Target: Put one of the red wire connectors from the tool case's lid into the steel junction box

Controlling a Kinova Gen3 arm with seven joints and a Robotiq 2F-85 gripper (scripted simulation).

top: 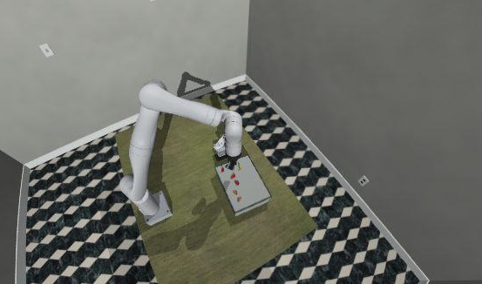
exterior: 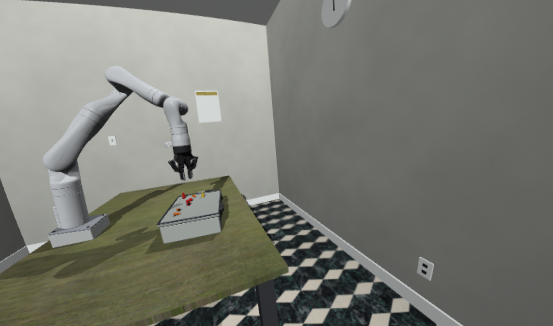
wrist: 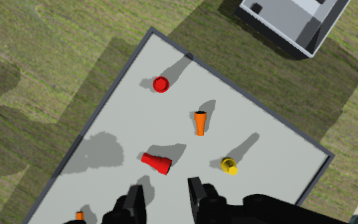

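Now: hand 110 mm above the yellow connector, 50 mm short of it and 20 mm to the right of it. The rest, counted from my hand: tool case 150 mm below, 60 mm to the right, 30 mm ahead.
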